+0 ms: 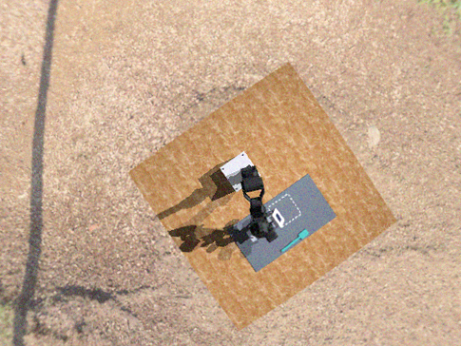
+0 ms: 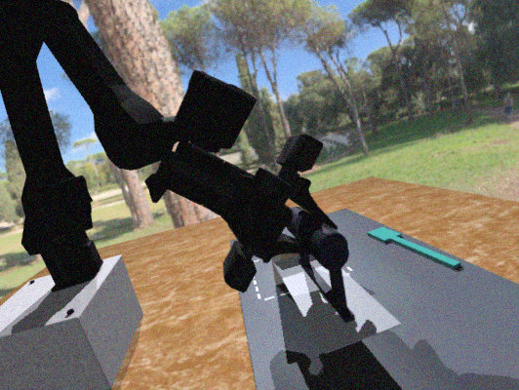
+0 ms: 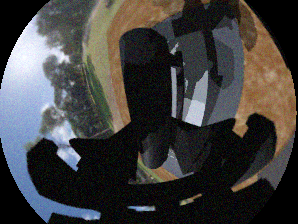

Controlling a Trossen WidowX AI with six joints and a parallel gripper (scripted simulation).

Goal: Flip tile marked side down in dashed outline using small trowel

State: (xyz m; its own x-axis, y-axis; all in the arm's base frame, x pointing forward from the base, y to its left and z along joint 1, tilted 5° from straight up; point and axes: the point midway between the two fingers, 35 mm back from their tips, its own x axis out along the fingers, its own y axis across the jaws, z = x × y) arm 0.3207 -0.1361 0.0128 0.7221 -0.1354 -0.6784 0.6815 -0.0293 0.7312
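The tile lies 10 mm behind my gripper tip, 100 mm to the left of it and 60 mm below it. The rest, counted from my gripper tip: teal trowel (190 mm ahead, 100 mm to the left, 100 mm below); then grey mat (50 mm ahead, 100 mm to the left, 120 mm below).
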